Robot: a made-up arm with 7 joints.
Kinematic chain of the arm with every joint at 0, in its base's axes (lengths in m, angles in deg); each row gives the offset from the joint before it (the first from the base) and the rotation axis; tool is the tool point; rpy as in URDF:
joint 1: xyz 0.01 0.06 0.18 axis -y
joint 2: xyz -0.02 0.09 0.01 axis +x
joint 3: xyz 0 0.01 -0.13 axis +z
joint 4: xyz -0.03 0 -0.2 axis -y
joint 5: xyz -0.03 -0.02 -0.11 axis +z
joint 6: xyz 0 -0.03 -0.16 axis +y
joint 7: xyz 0.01 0.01 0 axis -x
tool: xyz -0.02 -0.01 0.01 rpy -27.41 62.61 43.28
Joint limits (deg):
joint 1: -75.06..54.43
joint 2: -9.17..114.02
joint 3: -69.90..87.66
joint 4: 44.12..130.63
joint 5: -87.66..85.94
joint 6: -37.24..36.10
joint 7: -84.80..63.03
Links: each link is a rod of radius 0.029 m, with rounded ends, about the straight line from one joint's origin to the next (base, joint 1, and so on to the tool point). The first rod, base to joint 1, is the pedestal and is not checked.
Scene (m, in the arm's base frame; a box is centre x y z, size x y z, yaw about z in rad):
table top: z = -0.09
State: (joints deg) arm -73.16 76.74 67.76 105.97 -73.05 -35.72 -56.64
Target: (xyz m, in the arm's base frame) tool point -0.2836 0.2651 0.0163
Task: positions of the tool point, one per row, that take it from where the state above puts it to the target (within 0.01 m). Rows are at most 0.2 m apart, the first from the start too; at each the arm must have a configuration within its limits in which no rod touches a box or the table.
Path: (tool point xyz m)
1: 0.2591 0.5334 0.1287
2: 0.3187 0.5453 0.1330
3: 0.3787 0.5446 0.1506
4: 0.2672 0.6128 0.0804
5: 0.1295 0.6507 0.0301
6: -0.0183 0.6531 0.0047
7: -0.1595 0.6225 0.0057
8: -0.2802 0.5679 0.0305
9: -0.3085 0.4671 0.0039
10: -0.3102 0.3619 -0.0003
11: -0.2836 0.2651 0.0163

